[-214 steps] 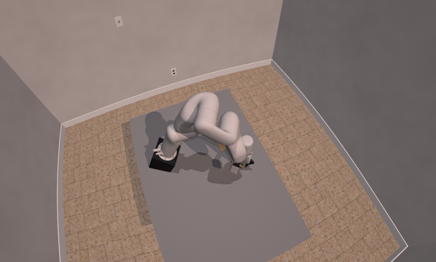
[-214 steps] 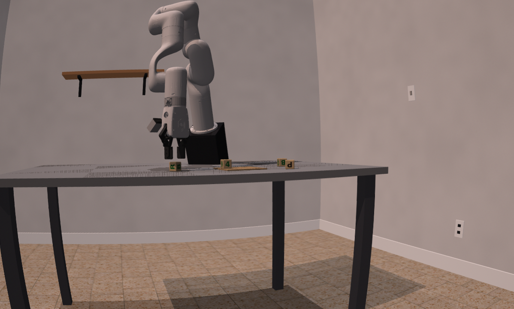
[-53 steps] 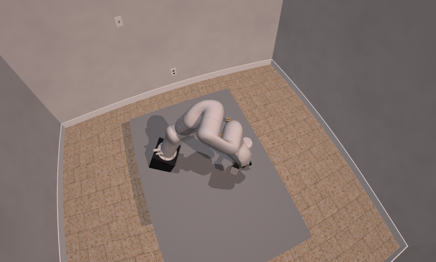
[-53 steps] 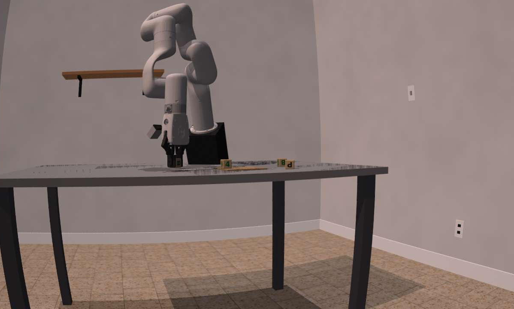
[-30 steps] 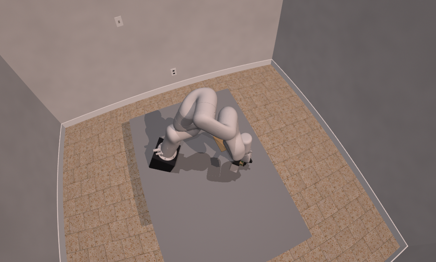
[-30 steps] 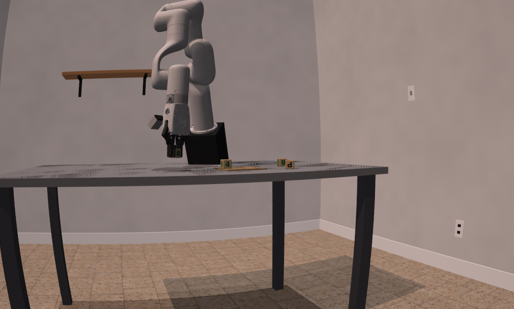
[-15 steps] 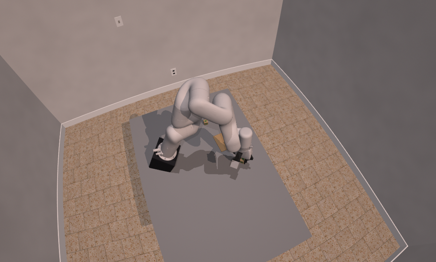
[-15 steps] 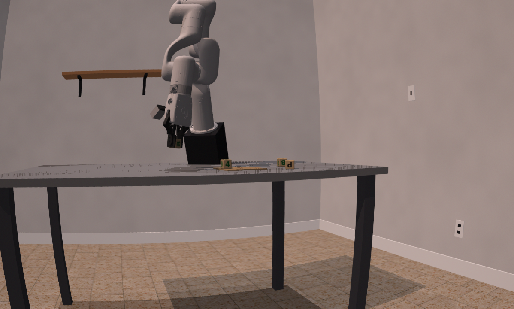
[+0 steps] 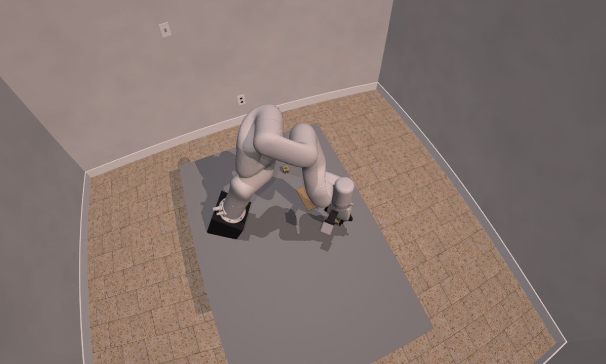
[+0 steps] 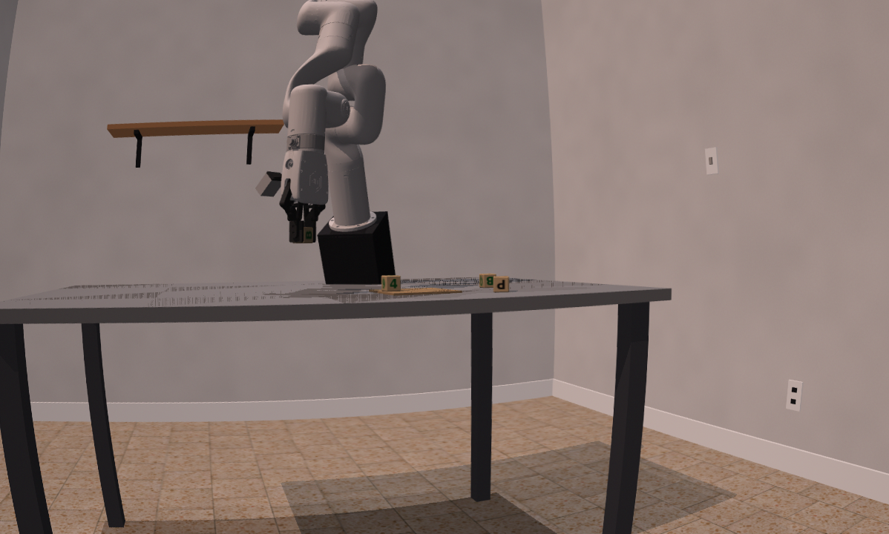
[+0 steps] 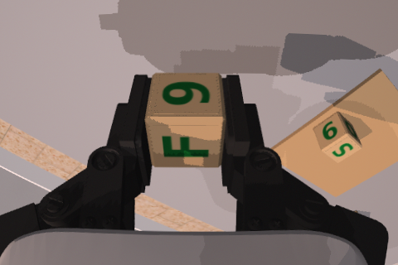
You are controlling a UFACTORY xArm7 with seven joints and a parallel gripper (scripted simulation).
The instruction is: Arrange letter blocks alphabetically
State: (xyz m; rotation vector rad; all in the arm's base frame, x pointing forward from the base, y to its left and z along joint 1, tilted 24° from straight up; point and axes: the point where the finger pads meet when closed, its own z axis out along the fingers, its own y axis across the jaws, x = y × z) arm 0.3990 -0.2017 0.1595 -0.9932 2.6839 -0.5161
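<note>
Now: the mat 23 cm to the left of my hand and 12 cm below it. Round my hand: wooden block: 37 cm to the left, 11 cm below, 10 cm ahead.
</note>
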